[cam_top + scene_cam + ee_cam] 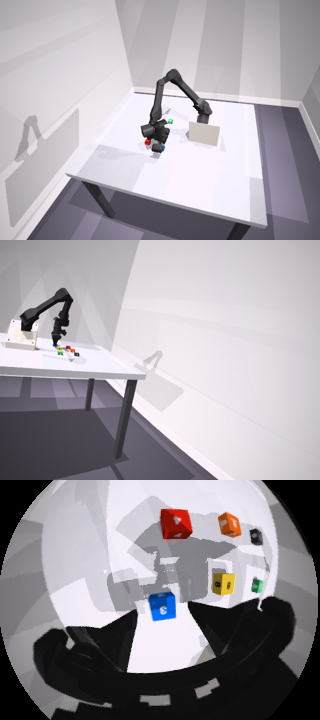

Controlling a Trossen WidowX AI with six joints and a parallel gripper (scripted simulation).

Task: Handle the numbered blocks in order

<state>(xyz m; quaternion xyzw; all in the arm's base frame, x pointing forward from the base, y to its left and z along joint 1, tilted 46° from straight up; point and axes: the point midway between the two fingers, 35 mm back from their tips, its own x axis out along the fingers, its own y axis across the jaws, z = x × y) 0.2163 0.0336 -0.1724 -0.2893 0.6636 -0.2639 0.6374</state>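
Now: gripper tip right at the blue block. Also, from my gripper tip: yellow block: 3 cm ahead, 10 cm to the right; then red block: 11 cm ahead, 2 cm to the right; then orange block: 13 cm ahead, 12 cm to the right.
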